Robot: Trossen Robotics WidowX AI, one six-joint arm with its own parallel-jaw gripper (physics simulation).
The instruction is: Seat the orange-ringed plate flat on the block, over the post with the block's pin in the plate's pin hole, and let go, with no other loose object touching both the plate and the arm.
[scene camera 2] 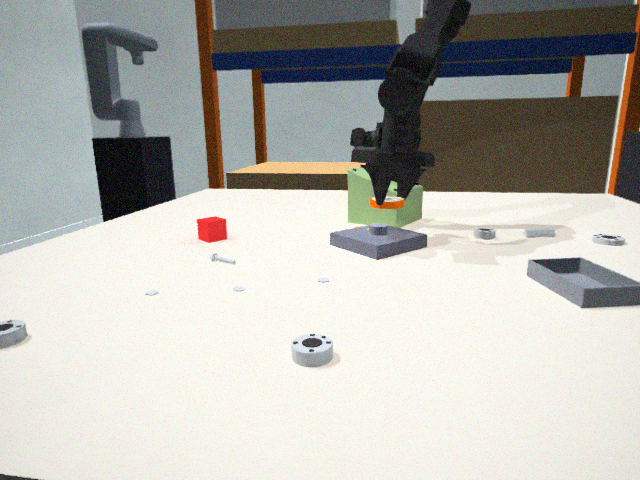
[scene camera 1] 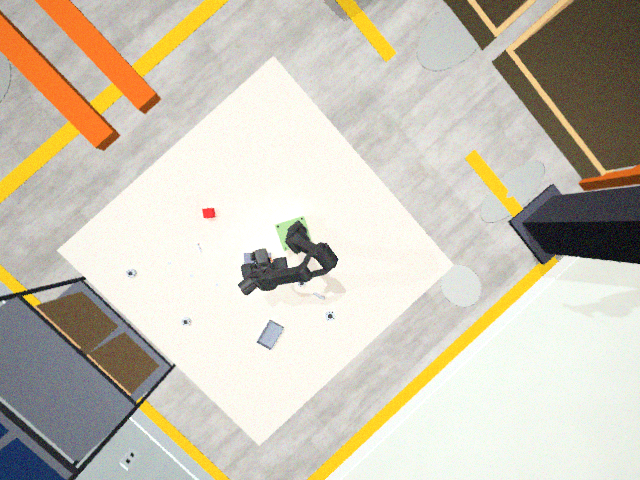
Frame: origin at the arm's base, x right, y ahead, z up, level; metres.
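Seen in the pictures: gripper, fingertip midpoint: (scene camera 2: pixel 390 204); arm's base at its link origin: (scene camera 1: pixel 297 229).
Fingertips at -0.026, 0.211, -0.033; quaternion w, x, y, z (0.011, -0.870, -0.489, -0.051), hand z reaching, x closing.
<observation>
Offsets run from my fingertips to a thing's top centre, as dx, dy, dz. "pt": to the spot under its first point.
The orange-ringed plate @[+0.006, -0.004, +0.010] (scene camera 2: pixel 386 203) is held between the fingertips of my gripper (scene camera 2: pixel 391 200), roughly level, in the air above the dark grey block. In the scene camera 1 view the arm hides most of the plate. The block @[+0.017, +0.042, -0.031] (scene camera 2: pixel 356 244) (scene camera 1: pixel 248 256) lies flat on the table, with its short round post @[pt +0.017, +0.057, -0.034] (scene camera 2: pixel 377 228) standing up from the top. A small orange and yellow detail shows beside the post; the pin itself is too small to make out. A gap shows between the plate and the post.
The green arm base (scene camera 1: pixel 282 232) (scene camera 2: pixel 361 198) stands behind the block. A red cube @[+0.343, +0.044, -0.031] (scene camera 1: pixel 208 212) (scene camera 2: pixel 211 229) and a bolt @[+0.255, +0.187, -0.057] (scene camera 2: pixel 223 258) lie to the left. A grey tray @[-0.267, +0.214, -0.046] (scene camera 1: pixel 270 334) (scene camera 2: pixel 610 297) lies to the right. A grey ringed plate @[+0.039, +0.460, -0.055] (scene camera 1: pixel 186 321) (scene camera 2: pixel 312 356) lies in front.
</observation>
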